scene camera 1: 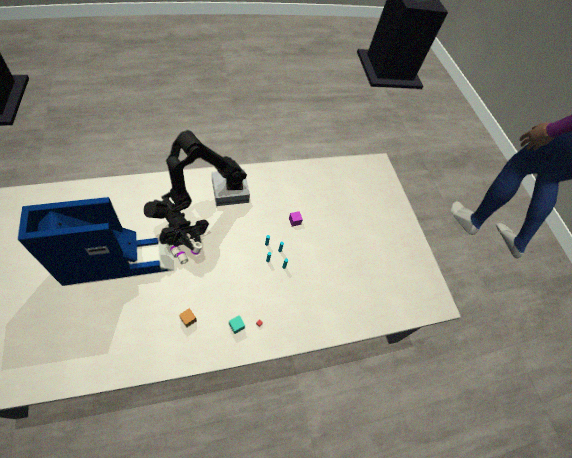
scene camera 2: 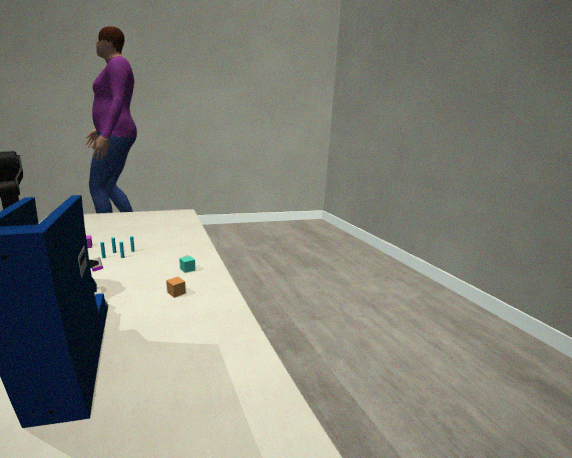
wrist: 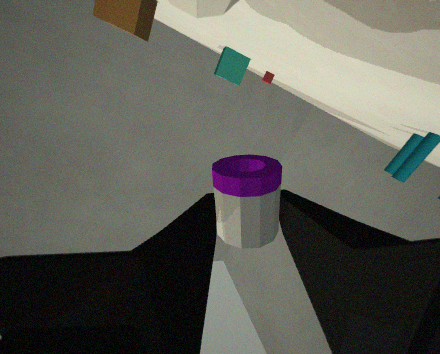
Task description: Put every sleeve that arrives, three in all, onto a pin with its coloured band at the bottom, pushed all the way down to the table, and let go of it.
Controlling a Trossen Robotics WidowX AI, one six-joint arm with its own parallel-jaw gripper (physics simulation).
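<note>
My gripper (scene camera 1: 195,245) (scene camera 2: 95,264) (wrist: 245,200) is shut on a white sleeve (scene camera 1: 198,245) (scene camera 2: 98,261) (wrist: 247,220) with a purple band. In the wrist view the band is at the end away from the fingers' base, and the sleeve's hole shows. In scene camera 1 the sleeve is near the chute's end, well left of the pins, band lower in the picture. Beside it, what look like two more sleeves (scene camera 1: 176,253) (scene camera 1: 183,259) with purple bands lie end to end. Several teal pins (scene camera 1: 281,246) (scene camera 2: 122,249) (wrist: 413,158) stand upright and bare.
A tall blue feeder (scene camera 1: 90,265) (scene camera 2: 22,310) with two rails stands left of the gripper. A magenta cube (scene camera 1: 296,218) is behind the pins. Orange (scene camera 1: 188,317) (scene camera 2: 176,287), green (scene camera 1: 237,324) (scene camera 2: 187,264) and small red (scene camera 1: 259,323) cubes lie towards the front. A person (scene camera 2: 114,105) stands beyond the table.
</note>
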